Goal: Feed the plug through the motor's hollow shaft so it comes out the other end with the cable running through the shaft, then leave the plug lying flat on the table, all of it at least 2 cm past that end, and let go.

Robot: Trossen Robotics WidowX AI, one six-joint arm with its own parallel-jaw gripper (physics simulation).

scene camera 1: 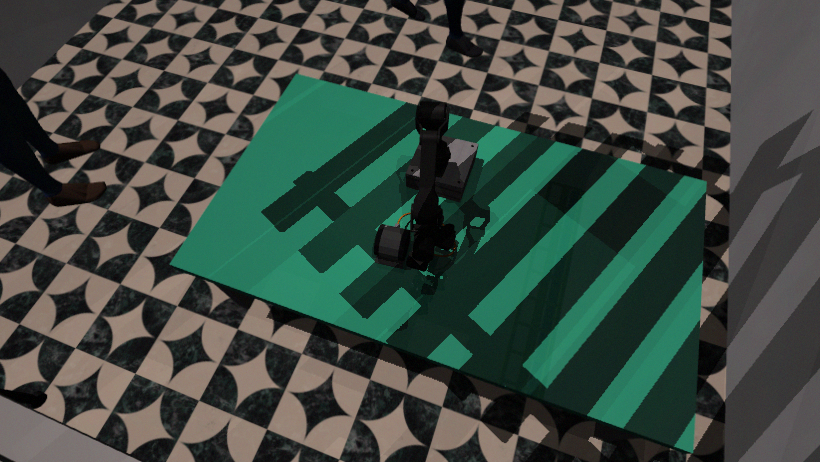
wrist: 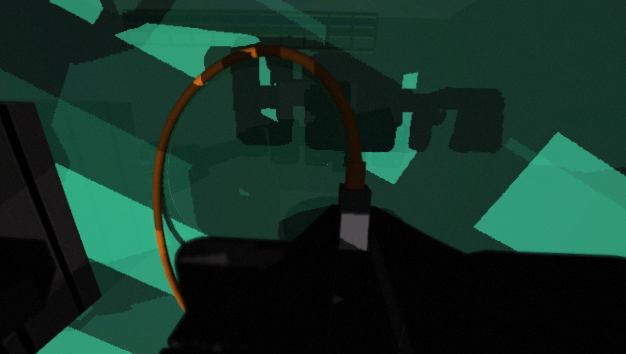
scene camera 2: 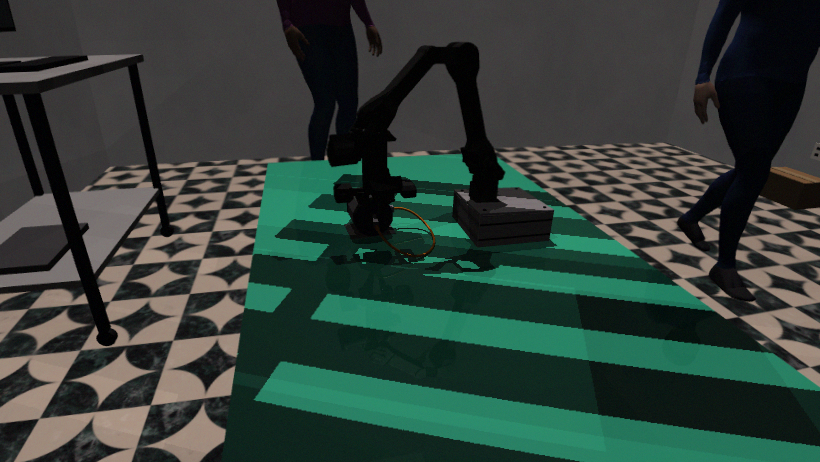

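Pixels of known places: gripper, fingertip midpoint: (wrist: 352, 213) (scene camera 2: 375, 224); arm's base, link origin: (scene camera 2: 483, 198).
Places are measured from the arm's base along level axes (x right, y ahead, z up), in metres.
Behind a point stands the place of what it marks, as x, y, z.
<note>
The grey and black motor (scene camera 1: 392, 243) {0.020, 0.322, 0.011} lies on the green table, left of the gripper in scene camera 1. In scene camera 2 it is mostly hidden behind the gripper. My gripper (scene camera 1: 421, 261) {-0.078, 0.296, -0.022} (scene camera 2: 372, 220) {-0.078, 0.296, -0.022} (wrist: 352, 213) {-0.078, 0.296, -0.022} is low over the table beside the motor's right end, shut on the plug. The plug (wrist: 355, 199) {-0.089, 0.295, -0.014}, dark with a lit grey patch, sticks out from between the fingertips in the wrist view. The orange cable (scene camera 1: 453, 250) {-0.155, 0.238, -0.063} (scene camera 2: 434, 235) {-0.050, 0.141, -0.078} (wrist: 159, 185) {-0.054, 0.147, -0.080} loops from the plug's rear and passes behind a finger. The shaft opening and the cable's other end are hidden.
The arm's box-shaped base (scene camera 1: 465, 154) {-0.074, -0.091, 0.002} (scene camera 2: 510, 223) {-0.108, -0.036, -0.026} (wrist: 60, 225) {-0.008, 0.052, -0.074} stands on the green table (scene camera 1: 258, 172) {0.610, 0.203, -0.085} (scene camera 2: 401, 321) {-0.384, 0.282, -0.085}, behind the motor in scene camera 1. A wheeled cart (scene camera 2: 143, 57) stands beyond the table's left edge in scene camera 2. People stand around the table.
</note>
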